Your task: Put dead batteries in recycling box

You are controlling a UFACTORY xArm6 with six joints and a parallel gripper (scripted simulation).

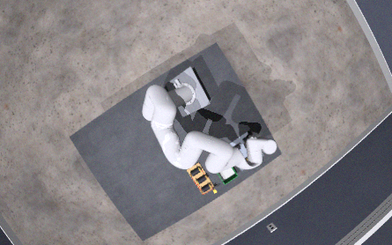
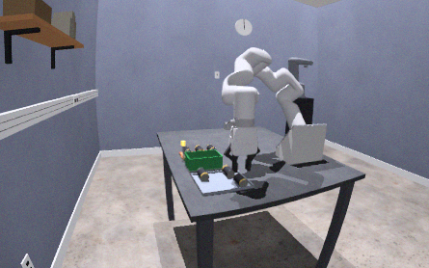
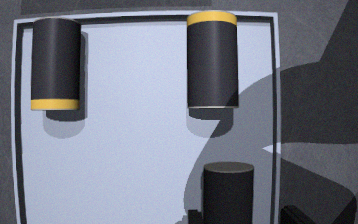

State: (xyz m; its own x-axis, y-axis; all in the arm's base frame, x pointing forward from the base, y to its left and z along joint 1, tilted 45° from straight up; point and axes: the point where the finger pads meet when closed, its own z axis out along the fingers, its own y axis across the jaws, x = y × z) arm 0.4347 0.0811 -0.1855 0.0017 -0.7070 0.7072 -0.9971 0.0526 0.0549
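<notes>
Now: hand 8 cm short of the green recycling box, 23 cm to the left of it and 6 cm above it. The rest, counted from my hand: grey tray (6 cm ahead, 5 cm to the right, 8 cm below).
</notes>
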